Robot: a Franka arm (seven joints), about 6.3 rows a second.
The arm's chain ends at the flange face. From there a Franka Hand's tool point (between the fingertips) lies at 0.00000 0.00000 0.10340 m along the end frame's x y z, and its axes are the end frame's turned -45 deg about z.
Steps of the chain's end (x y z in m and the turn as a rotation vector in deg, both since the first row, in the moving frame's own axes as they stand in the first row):
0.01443, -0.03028, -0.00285, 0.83, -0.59, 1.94
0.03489, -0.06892, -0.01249, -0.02, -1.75, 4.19
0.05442, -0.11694, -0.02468, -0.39, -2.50, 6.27
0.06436, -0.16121, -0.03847, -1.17, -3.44, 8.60
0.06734, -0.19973, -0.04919, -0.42, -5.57, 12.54
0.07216, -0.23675, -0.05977, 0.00, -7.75, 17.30
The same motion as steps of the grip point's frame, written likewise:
0.03195, -0.01301, -0.00287, 1.00, 0.17, 1.94
0.07123, -0.02635, -0.01254, 1.22, -1.25, 4.19
0.11764, -0.04710, -0.02478, 1.49, -2.04, 6.27
0.15386, -0.07181, -0.03868, 1.61, -3.26, 8.60
0.18199, -0.10096, -0.04968, 3.64, -4.24, 12.54
0.21020, -0.12757, -0.06071, 5.48, -5.48, 17.30

